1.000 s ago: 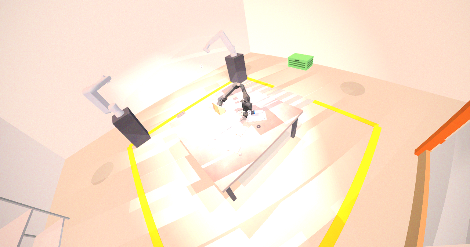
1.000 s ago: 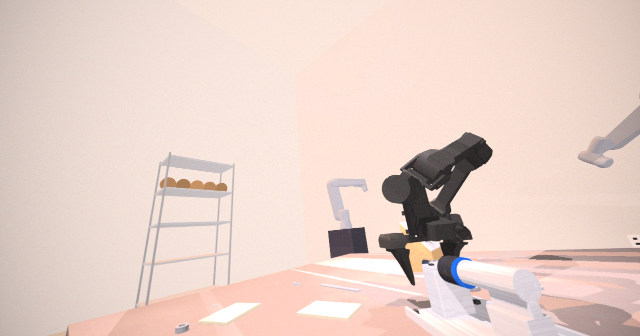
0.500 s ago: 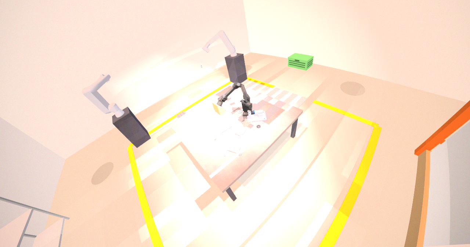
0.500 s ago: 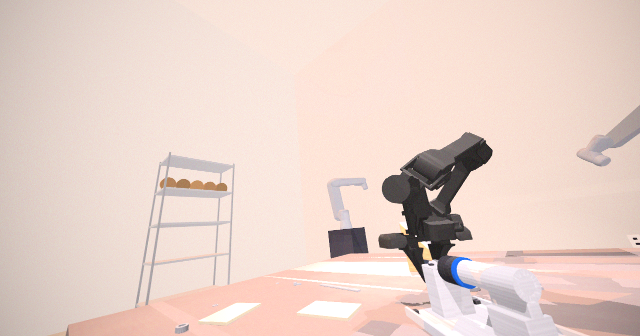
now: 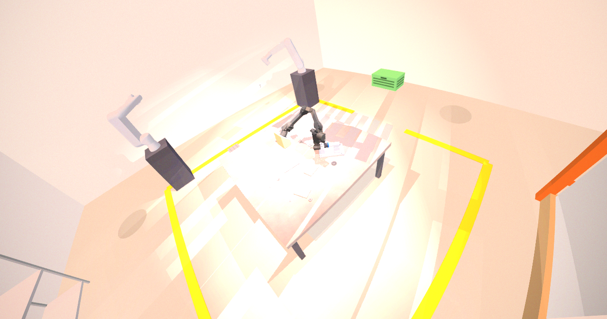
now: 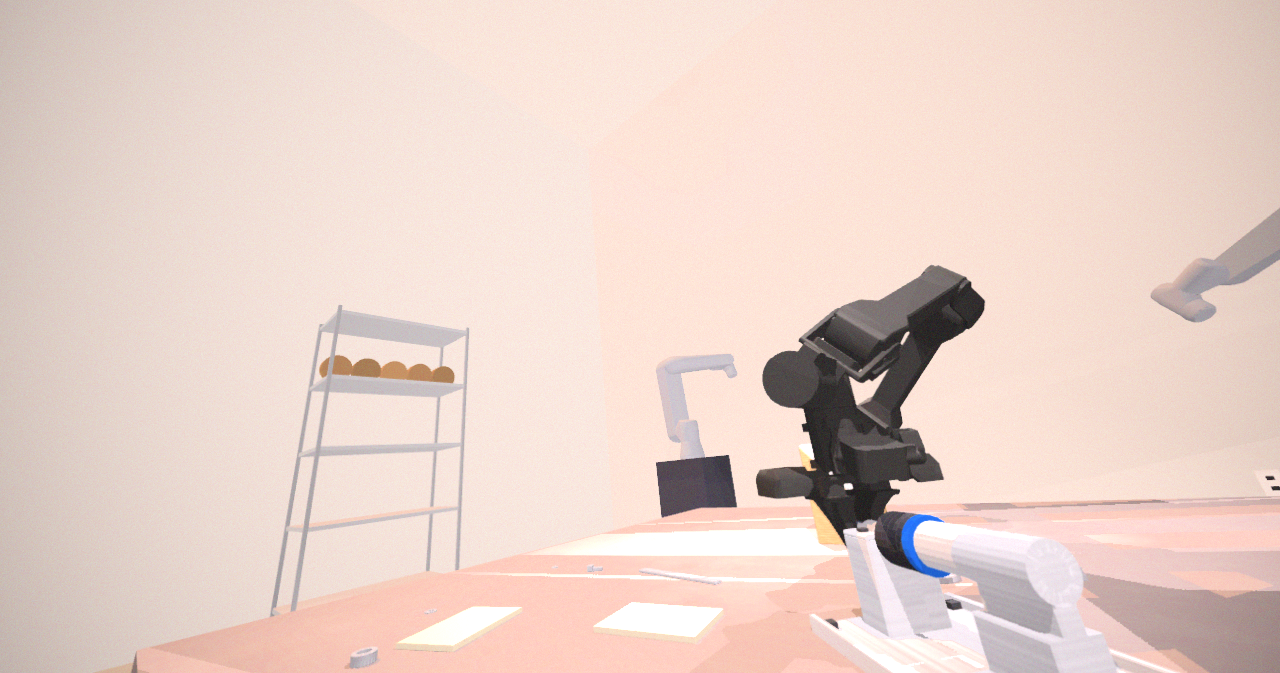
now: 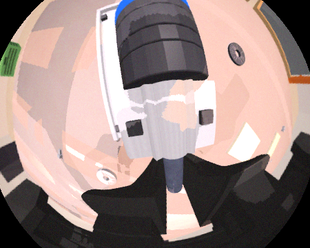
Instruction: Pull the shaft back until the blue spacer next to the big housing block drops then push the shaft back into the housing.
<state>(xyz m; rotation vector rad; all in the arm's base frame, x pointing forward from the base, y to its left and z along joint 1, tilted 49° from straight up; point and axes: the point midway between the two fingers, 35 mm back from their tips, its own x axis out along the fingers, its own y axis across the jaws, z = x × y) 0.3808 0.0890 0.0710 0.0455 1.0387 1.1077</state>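
Right now the grey-blue shaft is 4 cm to the left of my gripper tip, 4 cm ahead of it and 3 cm above it. From my gripper tip the other things lie so: black collar (5 cm to the left, 5 cm ahead, 3 cm above); black sleeve (5 cm to the left, 5 cm ahead, 3 cm above); blue spacer (7 cm to the left, 7 cm ahead, 3 cm above).
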